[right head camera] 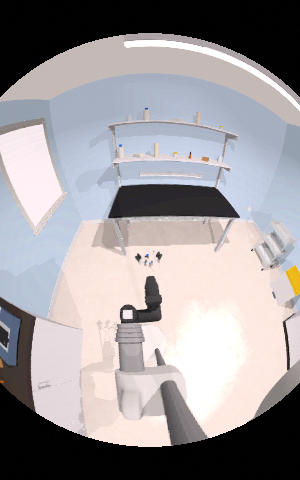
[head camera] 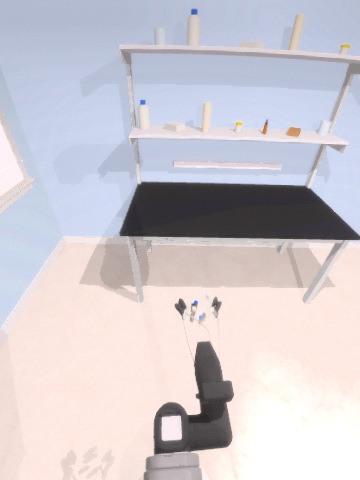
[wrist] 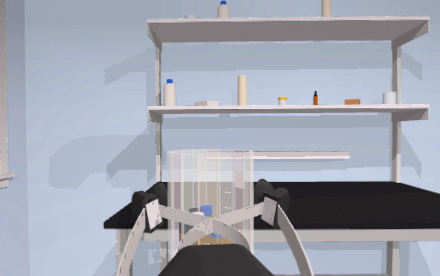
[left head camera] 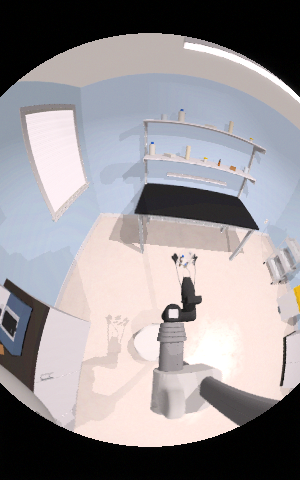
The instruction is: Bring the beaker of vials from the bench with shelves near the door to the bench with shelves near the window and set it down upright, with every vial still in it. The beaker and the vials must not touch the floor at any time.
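A clear beaker (wrist: 187, 175) stands upright between the fingers in the wrist view, with several vials low inside, one with a blue cap (wrist: 206, 210) (head camera: 195, 303). The head views show the vials small; the beaker's walls hardly show there. My gripper (head camera: 199, 307) (left head camera: 185, 258) (right head camera: 149, 257) (wrist: 212, 195) is shut on the beaker, one fingertip at each side, and holds it in the air in front of the bench. The bench with shelves, near the window, has a black top (head camera: 235, 210) (left head camera: 195, 205) (right head camera: 170, 202) (wrist: 350, 205). Part of the beaker's bottom is hidden by the gripper.
Bottles and small items stand on the lower shelf (head camera: 230, 135) and upper shelf (head camera: 225, 51) above the bench. The window (left head camera: 55, 160) is on the left wall. A cabinet (left head camera: 60, 365) stands lower left. A cart (right head camera: 272, 245) and a bin with a yellow lid (right head camera: 294, 281) stand at the right.
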